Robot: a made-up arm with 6 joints. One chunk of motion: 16 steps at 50 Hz.
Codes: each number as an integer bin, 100 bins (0 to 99) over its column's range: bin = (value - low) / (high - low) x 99, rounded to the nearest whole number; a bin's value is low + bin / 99 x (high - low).
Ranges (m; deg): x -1.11..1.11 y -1.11..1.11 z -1.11..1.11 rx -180..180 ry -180..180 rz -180..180
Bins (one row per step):
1: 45 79 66 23 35 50
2: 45 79 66 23 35 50
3: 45 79 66 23 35 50
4: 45 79 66 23 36 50
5: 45 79 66 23 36 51
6: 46 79 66 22 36 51
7: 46 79 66 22 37 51
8: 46 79 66 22 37 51
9: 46 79 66 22 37 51
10: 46 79 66 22 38 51
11: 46 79 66 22 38 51
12: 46 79 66 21 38 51
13: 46 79 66 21 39 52
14: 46 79 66 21 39 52
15: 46 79 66 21 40 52
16: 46 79 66 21 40 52
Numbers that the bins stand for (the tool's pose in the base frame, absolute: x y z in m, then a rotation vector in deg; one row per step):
1: -0.1009 0.6615 0.3700 -96.36 -52.73 1.82
2: -0.1009 0.6615 0.3700 -96.36 -52.73 1.82
3: -0.1009 0.6615 0.3700 -96.36 -52.73 1.82
4: -0.1009 0.6615 0.3700 -96.36 -49.09 1.82
5: -0.1009 0.6615 0.3700 -96.36 -49.09 5.45
6: -0.0785 0.6615 0.3700 -100.00 -49.09 5.45
7: -0.0785 0.6615 0.3700 -100.00 -45.45 5.45
8: -0.0785 0.6615 0.3700 -100.00 -45.45 5.45
9: -0.0785 0.6615 0.3700 -100.00 -45.45 5.45
10: -0.0785 0.6615 0.3700 -100.00 -41.82 5.45
11: -0.0785 0.6615 0.3700 -100.00 -41.82 5.45
12: -0.0785 0.6615 0.3700 -103.64 -41.82 5.45
13: -0.0785 0.6615 0.3700 -103.64 -38.18 9.09
14: -0.0785 0.6615 0.3700 -103.64 -38.18 9.09
15: -0.0785 0.6615 0.3700 -103.64 -34.55 9.09
16: -0.0785 0.6615 0.3700 -103.64 -34.55 9.09

